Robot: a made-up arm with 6 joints. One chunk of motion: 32 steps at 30 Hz.
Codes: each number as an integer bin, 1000 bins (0 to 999) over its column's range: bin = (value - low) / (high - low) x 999, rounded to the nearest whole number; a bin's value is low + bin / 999 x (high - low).
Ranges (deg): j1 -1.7..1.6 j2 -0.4..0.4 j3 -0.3..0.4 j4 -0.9..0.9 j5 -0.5..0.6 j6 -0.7..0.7
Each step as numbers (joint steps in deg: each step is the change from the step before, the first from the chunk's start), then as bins.
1 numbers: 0.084 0.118 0.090 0.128 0.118 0.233
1 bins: 540 647 557 571 561 666
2 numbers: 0.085 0.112 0.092 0.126 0.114 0.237
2 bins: 540 639 559 569 558 669
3 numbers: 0.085 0.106 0.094 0.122 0.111 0.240
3 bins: 540 632 562 567 555 671
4 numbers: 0.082 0.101 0.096 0.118 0.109 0.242
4 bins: 539 626 565 565 553 672
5 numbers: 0.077 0.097 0.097 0.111 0.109 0.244
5 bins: 538 621 567 561 553 674
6 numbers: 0.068 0.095 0.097 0.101 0.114 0.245
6 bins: 535 618 567 556 558 674
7 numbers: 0.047 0.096 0.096 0.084 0.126 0.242
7 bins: 529 619 565 546 569 672
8 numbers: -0.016 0.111 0.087 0.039 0.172 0.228
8 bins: 510 638 552 521 610 662
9 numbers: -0.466 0.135 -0.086 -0.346 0.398 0.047
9 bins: 374 668 305 307 816 533
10 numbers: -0.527 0.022 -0.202 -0.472 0.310 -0.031
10 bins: 355 527 140 238 736 477
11 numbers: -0.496 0.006 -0.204 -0.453 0.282 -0.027
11 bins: 364 507 137 248 710 480
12 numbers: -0.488 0.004 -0.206 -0.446 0.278 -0.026
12 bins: 367 504 134 252 707 481
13 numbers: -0.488 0.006 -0.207 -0.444 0.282 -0.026
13 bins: 367 507 133 253 710 481
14 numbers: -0.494 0.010 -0.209 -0.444 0.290 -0.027
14 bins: 365 512 130 253 717 480
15 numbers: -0.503 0.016 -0.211 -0.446 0.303 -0.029
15 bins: 362 519 127 252 729 479
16 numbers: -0.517 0.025 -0.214 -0.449 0.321 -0.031
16 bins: 358 531 123 250 746 477
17 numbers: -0.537 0.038 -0.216 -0.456 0.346 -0.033
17 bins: 352 547 120 246 768 476
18 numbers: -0.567 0.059 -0.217 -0.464 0.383 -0.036
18 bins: 343 573 118 242 802 474
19 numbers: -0.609 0.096 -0.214 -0.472 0.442 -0.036
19 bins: 330 619 123 238 856 474
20 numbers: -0.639 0.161 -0.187 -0.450 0.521 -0.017
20 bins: 321 701 161 250 927 487
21 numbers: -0.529 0.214 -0.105 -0.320 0.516 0.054
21 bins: 354 767 278 322 923 538
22 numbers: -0.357 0.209 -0.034 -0.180 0.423 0.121
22 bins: 407 760 380 400 838 586
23 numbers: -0.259 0.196 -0.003 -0.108 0.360 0.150
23 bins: 436 744 424 440 781 607
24 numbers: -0.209 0.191 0.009 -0.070 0.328 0.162
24 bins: 451 738 441 461 752 615
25 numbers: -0.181 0.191 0.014 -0.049 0.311 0.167
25 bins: 460 738 448 472 737 619
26 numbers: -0.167 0.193 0.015 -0.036 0.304 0.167
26 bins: 464 741 450 480 730 619
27 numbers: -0.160 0.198 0.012 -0.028 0.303 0.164
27 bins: 466 747 445 484 729 617
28 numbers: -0.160 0.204 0.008 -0.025 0.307 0.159
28 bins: 466 754 440 486 733 613
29 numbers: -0.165 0.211 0.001 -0.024 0.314 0.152
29 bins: 465 763 430 486 739 608
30 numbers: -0.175 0.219 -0.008 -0.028 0.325 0.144
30 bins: 462 773 417 484 749 602
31 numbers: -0.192 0.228 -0.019 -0.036 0.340 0.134
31 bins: 457 784 401 480 763 595
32 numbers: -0.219 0.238 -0.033 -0.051 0.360 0.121
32 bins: 448 797 381 471 781 586
